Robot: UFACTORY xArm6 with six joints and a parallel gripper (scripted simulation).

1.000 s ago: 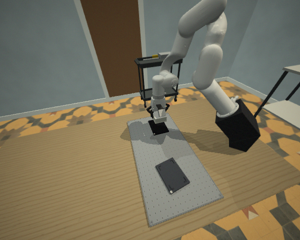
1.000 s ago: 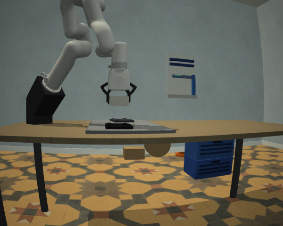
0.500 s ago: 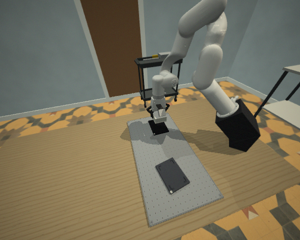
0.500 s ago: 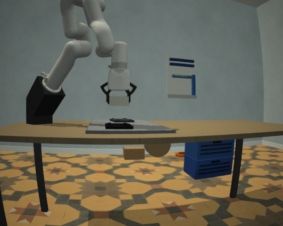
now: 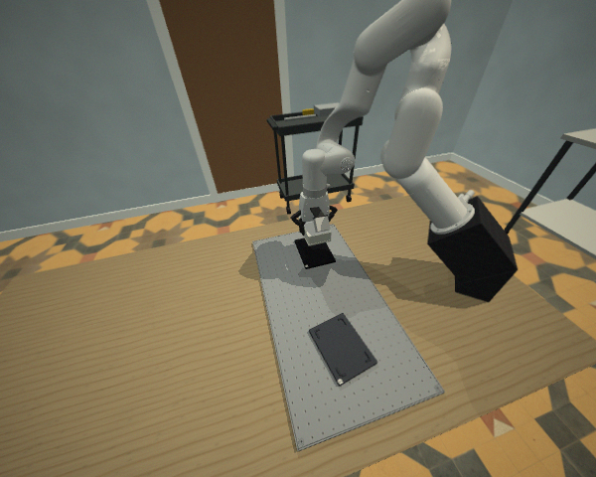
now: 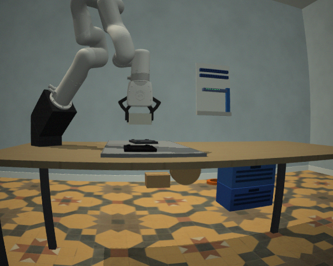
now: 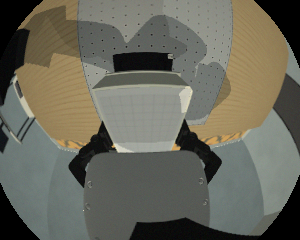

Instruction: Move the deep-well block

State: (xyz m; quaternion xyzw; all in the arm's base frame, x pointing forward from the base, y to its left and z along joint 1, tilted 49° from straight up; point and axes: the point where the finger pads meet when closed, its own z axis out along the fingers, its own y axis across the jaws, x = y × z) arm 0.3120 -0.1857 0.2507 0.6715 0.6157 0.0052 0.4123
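The black plate nest N2 lies 110 mm below my hand. The rest, counted from my hand: white corner mark: 70 mm ahead, 60 mm to the left, 110 mm below; white deep-well block: right at my hand; black plate nest N1: 150 mm ahead, 350 mm to the left, 110 mm below.
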